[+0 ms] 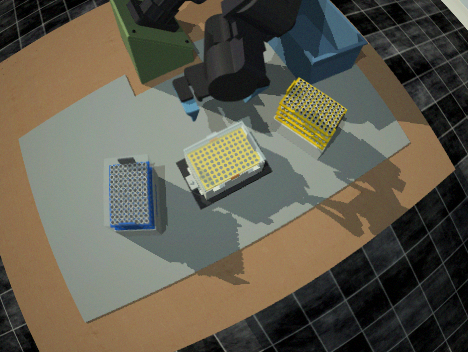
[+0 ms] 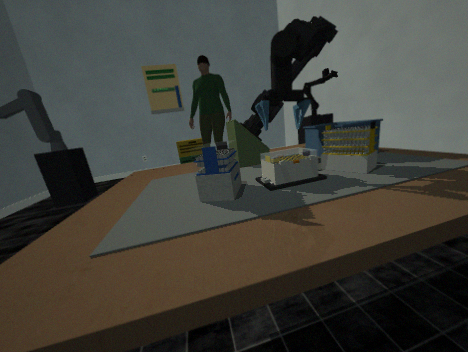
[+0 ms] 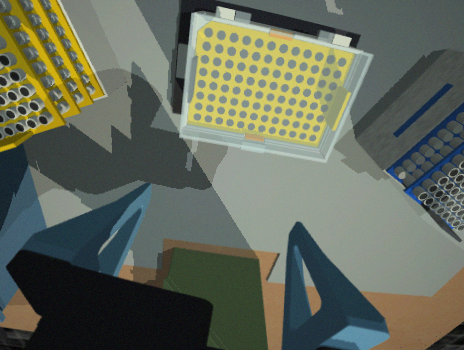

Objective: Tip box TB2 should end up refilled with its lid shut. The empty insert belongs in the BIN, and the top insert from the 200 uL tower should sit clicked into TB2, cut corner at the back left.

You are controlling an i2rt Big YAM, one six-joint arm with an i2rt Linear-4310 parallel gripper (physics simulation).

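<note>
Tip box TB2 (image 1: 226, 183) (image 2: 292, 171) stands on a black base (image 1: 202, 203) (image 2: 272, 187) in the middle of the grey mat. A yellow insert (image 1: 225, 156) (image 3: 265, 85) with grey holes and no visible tips sits in it, under a clear lid (image 3: 220, 140) that looks down over the box. The tower of yellow inserts (image 1: 311, 106) (image 2: 350, 141) (image 3: 37, 65) holds stacked tips on a pale base. The blue bin (image 1: 337, 61) (image 2: 313, 137) stands behind it. My gripper (image 1: 221, 110) (image 2: 282, 128) (image 3: 223, 209) is open and empty, above and behind TB2, clear of the lid.
A tower of blue inserts (image 1: 130, 195) (image 2: 217, 175) (image 3: 445, 162) stands on the other side of TB2 from the yellow tower. A green wedge-shaped block (image 1: 160, 57) (image 2: 246, 147) (image 3: 215, 287) stands at the back by the arm. A person (image 2: 210, 97) stands beyond the table.
</note>
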